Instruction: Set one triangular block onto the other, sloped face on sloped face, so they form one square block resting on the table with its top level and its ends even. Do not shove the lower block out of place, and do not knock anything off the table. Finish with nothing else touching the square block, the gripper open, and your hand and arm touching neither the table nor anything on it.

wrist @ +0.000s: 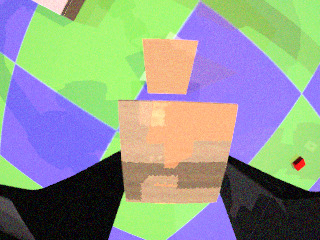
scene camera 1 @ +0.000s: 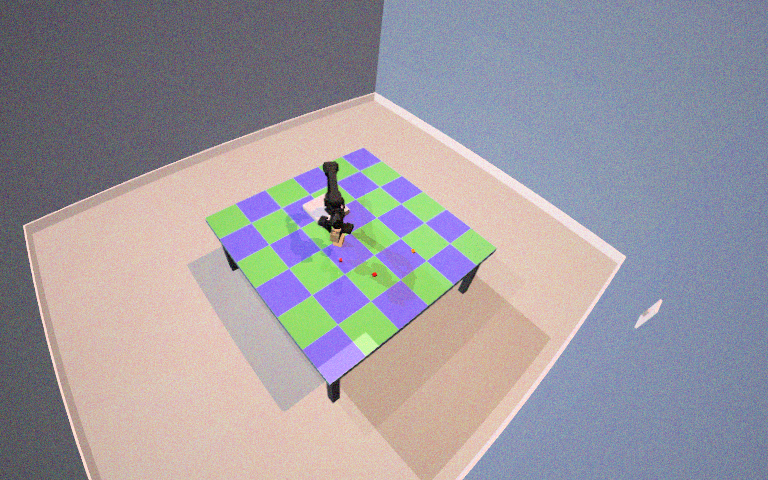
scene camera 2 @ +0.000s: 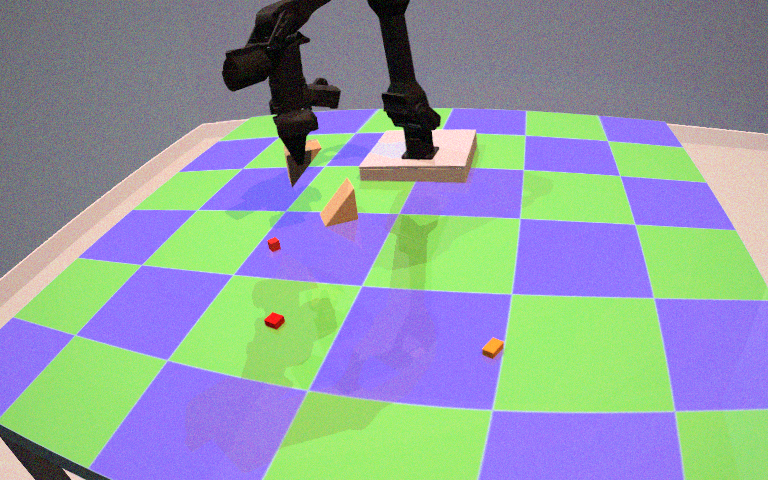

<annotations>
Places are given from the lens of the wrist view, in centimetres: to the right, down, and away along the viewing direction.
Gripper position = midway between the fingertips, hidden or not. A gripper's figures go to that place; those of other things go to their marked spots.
my gripper [wrist: 171,156]: 1, 2, 9
triangular block [wrist: 173,152]: 1, 2, 7
</annotations>
